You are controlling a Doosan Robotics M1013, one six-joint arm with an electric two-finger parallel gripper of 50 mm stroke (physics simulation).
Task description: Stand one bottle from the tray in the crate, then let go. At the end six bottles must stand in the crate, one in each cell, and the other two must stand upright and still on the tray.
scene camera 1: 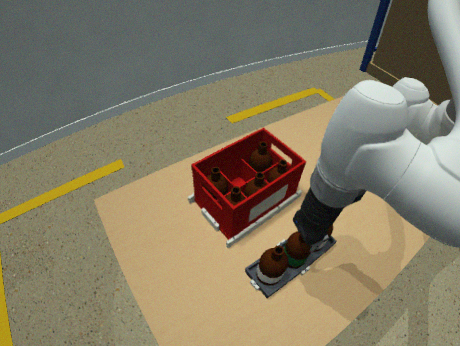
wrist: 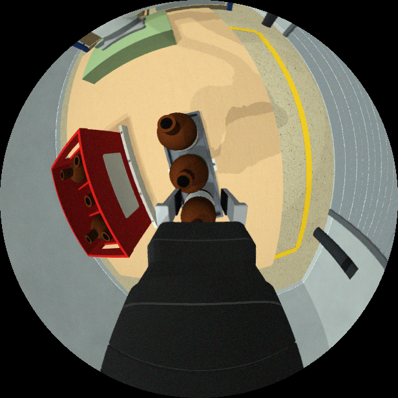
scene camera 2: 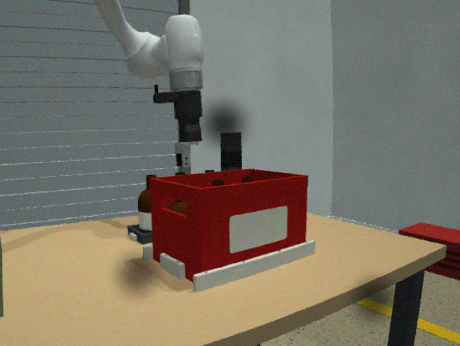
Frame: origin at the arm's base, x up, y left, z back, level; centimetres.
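Seen in the pictures: gripper, fingertip midpoint: (scene camera 1: pixel 307 239) (scene camera 2: pixel 183 166).
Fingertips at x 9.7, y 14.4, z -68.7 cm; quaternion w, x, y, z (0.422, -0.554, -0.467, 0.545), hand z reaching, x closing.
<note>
Pixels of each thing's middle, then the offset from my fingertips to it. "spot": a spot on its surface instead.
- red crate at the middle of its body: (scene camera 2: pixel 230 218) (scene camera 1: pixel 248 182) dy -27.0, dx -8.6, dz +3.5 cm
- bare red floor at a spot on its surface: (scene camera 1: pixel 238 182) spot: dy -33.8, dx -16.6, dz +5.3 cm
- grey tray at the middle of its body: (scene camera 2: pixel 182 227) (scene camera 1: pixel 293 256) dy -2.1, dx -16.1, dz +2.1 cm
- green-labelled middle bottle at the middle of its body: (scene camera 1: pixel 299 246) dy -2.0, dx -9.1, dz +2.2 cm
The red crate (scene camera 1: pixel 220 218) (scene camera 2: pixel 215 225) (wrist: pixel 135 227) holds several upright brown bottles; its back middle cell, seen in scene camera 1, shows bare red floor (scene camera 1: pixel 238 182). Three bottles stand upright in a row on the grey tray (scene camera 1: pixel 270 290) (scene camera 2: pixel 141 235) (wrist: pixel 202 146): a white-labelled end bottle (scene camera 1: pixel 273 265) (scene camera 2: pixel 145 202) (wrist: pixel 177 132), a green-labelled middle bottle (scene camera 1: pixel 297 248) (wrist: pixel 189 172), and a white-labelled far bottle (wrist: pixel 198 212), mostly hidden by the arm in scene camera 1. My gripper (scene camera 2: pixel 183 155) (wrist: pixel 200 196) is open above the far bottle, its fingers on either side of it in the wrist view. Finger height beside the bottle is unclear.
White rails (scene camera 1: pixel 265 220) (scene camera 2: pixel 255 265) (wrist: pixel 137 172) edge the crate's base. A green block (wrist: pixel 140 57) with a grey item on top lies at the wrist view's upper left. The arm (scene camera 1: pixel 365 135) (scene camera 2: pixel 184 50) rises above the tray. The crate stands beside the tray, with wooden table between them.
</note>
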